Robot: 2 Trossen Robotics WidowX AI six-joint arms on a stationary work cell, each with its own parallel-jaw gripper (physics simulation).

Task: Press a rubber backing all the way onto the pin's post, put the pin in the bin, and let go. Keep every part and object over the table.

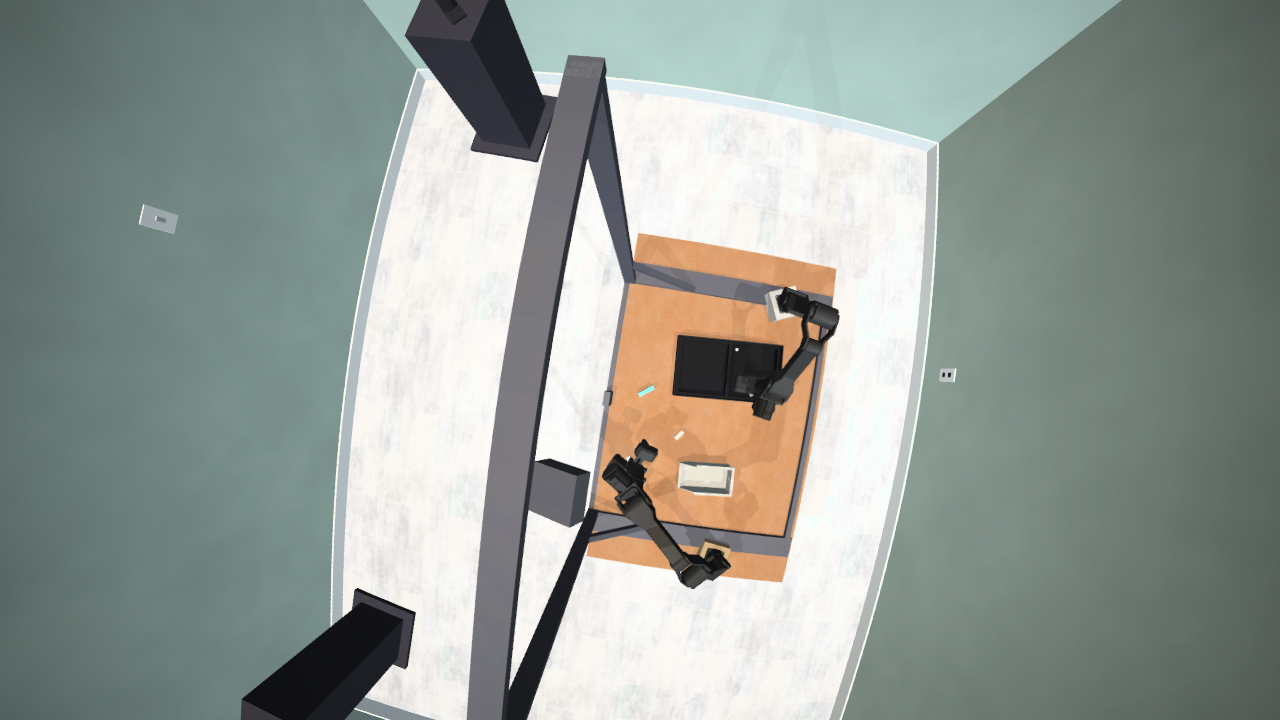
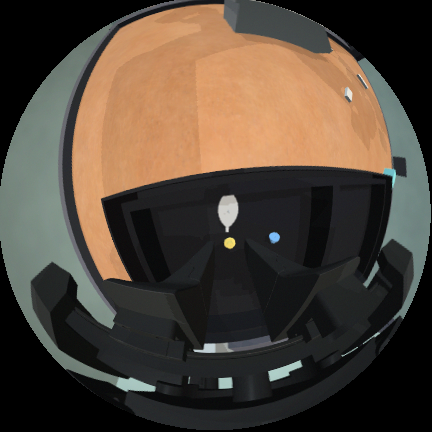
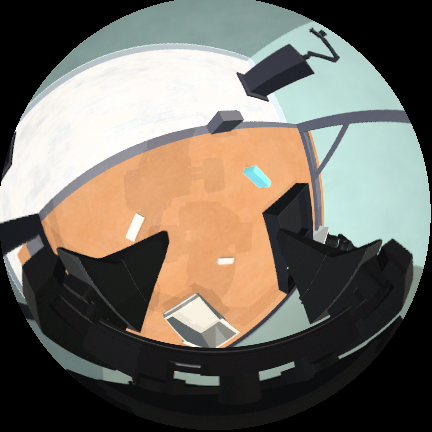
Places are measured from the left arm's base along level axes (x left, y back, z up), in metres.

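Pixels of known places: left gripper, fingertip midpoint: (image 1: 755, 386) (image 2: 228, 244); right gripper, fingertip midpoint: (image 3: 223, 235); left arm's base at its link origin: (image 1: 786, 302) (image 3: 326, 239); right arm's base at its link origin: (image 1: 713, 557).
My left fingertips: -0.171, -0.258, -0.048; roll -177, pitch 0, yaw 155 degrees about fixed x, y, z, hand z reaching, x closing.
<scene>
Ahead of a thing's pixels: the offset from my left fingertips to its top centre, as dx, dy, dz. "pt": to the spot under its first point.
A pale leaf-shaped pin {-0.010, -0.018, -0.014} (image 2: 228, 209) lies in the black tray {-0.079, +0.081, +0.022} (image 2: 250, 169) (image 1: 701, 395) (image 3: 272, 245), with a thin stub at its lower end. Its post cannot be made out clearly. A yellow backing {+0.002, +0.010, -0.017} (image 2: 229, 243) shows in the gap just beyond the fingertips, and a blue backing {-0.039, +0.027, -0.013} (image 2: 274, 237) lies to their right. My left gripper (image 2: 228, 244) is partly open and empty, low over the tray. My right gripper (image 3: 223, 235) (image 1: 638, 456) is wide open and empty, above the table. The off-white bin {pt -0.172, -0.300, +0.009} (image 1: 728, 480) (image 3: 186, 329) stands apart from the tray.
A cyan block {-0.376, +0.082, +0.006} (image 1: 646, 391) (image 3: 257, 176) lies beside the tray. A small white block {-0.302, -0.102, -0.021} (image 1: 679, 435) (image 3: 225, 261) lies between tray and bin. Another white block {-0.494, -0.154, -0.020} (image 3: 135, 227) lies near the right gripper. A dark frame bar (image 1: 666, 531) edges the table near the right arm's base.
</scene>
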